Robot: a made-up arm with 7 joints. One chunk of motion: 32 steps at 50 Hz.
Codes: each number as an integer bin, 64 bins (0 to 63) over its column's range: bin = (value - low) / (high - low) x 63, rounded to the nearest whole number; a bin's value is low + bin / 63 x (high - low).
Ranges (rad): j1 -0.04..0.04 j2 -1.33..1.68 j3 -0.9..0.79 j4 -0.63..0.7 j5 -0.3..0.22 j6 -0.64..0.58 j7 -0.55..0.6
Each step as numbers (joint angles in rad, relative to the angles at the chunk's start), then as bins.
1 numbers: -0.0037 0.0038 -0.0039 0.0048 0.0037 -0.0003 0.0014
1 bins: 29 28 33 30 37 33 30
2 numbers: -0.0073 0.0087 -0.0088 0.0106 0.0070 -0.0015 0.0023
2 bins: 26 28 33 30 37 33 30
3 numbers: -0.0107 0.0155 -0.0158 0.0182 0.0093 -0.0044 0.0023
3 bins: 23 28 33 31 37 33 30
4 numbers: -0.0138 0.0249 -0.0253 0.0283 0.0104 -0.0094 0.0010
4 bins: 21 28 33 31 38 33 30
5 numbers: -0.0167 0.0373 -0.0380 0.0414 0.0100 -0.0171 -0.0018
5 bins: 18 29 32 32 38 32 30
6 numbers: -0.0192 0.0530 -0.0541 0.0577 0.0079 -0.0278 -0.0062
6 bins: 16 29 32 33 37 32 30
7 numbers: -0.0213 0.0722 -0.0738 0.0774 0.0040 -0.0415 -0.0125
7 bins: 15 29 31 34 37 31 29
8 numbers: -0.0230 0.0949 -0.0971 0.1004 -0.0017 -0.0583 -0.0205
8 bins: 13 30 30 35 36 30 29
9 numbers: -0.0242 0.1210 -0.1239 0.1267 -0.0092 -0.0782 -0.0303
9 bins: 12 30 29 36 35 29 28
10 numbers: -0.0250 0.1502 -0.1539 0.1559 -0.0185 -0.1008 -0.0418
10 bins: 12 31 28 37 34 28 28
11 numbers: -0.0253 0.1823 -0.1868 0.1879 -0.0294 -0.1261 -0.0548
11 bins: 12 32 27 39 33 27 27
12 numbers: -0.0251 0.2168 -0.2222 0.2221 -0.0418 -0.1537 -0.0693
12 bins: 12 32 25 40 31 25 26
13 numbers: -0.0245 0.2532 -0.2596 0.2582 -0.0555 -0.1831 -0.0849
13 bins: 12 33 24 42 30 24 25
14 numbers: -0.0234 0.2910 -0.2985 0.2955 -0.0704 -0.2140 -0.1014
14 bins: 13 34 22 44 28 22 25
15 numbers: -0.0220 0.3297 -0.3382 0.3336 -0.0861 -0.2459 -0.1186
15 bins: 14 35 21 46 26 20 24
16 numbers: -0.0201 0.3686 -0.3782 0.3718 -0.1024 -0.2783 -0.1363
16 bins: 16 36 19 47 24 19 23
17 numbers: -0.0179 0.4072 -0.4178 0.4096 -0.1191 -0.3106 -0.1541
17 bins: 17 36 18 49 22 17 22
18 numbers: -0.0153 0.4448 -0.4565 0.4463 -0.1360 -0.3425 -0.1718
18 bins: 19 37 17 51 20 15 21
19 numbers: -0.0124 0.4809 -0.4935 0.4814 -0.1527 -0.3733 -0.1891
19 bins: 22 38 15 53 18 14 20
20 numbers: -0.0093 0.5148 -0.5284 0.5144 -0.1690 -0.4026 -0.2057
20 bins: 24 39 14 54 16 12 19
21 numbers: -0.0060 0.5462 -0.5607 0.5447 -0.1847 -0.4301 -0.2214
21 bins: 27 39 13 56 14 11 18
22 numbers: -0.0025 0.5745 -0.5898 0.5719 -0.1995 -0.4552 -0.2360
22 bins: 30 40 12 57 12 10 17
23 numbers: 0.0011 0.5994 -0.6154 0.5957 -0.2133 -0.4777 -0.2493
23 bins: 32 40 11 58 11 8 16
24 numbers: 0.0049 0.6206 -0.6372 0.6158 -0.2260 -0.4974 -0.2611
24 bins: 35 41 10 59 9 7 16
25 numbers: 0.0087 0.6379 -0.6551 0.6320 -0.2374 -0.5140 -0.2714
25 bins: 38 41 9 60 8 7 15
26 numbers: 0.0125 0.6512 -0.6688 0.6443 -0.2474 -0.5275 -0.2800
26 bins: 41 41 9 60 6 6 15
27 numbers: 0.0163 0.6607 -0.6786 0.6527 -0.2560 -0.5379 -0.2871
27 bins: 44 42 8 61 5 5 14
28 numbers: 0.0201 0.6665 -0.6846 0.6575 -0.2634 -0.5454 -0.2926
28 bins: 47 42 8 61 4 5 14
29 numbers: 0.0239 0.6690 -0.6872 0.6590 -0.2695 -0.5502 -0.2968
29 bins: 50 42 8 61 4 5 14
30 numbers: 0.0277 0.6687 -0.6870 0.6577 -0.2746 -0.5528 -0.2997
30 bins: 53 42 8 61 3 5 14
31 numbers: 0.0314 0.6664 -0.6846 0.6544 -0.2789 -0.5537 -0.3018
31 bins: 56 42 8 61 3 4 14
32 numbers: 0.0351 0.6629 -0.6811 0.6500 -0.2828 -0.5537 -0.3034
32 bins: 59 42 8 61 2 4 14
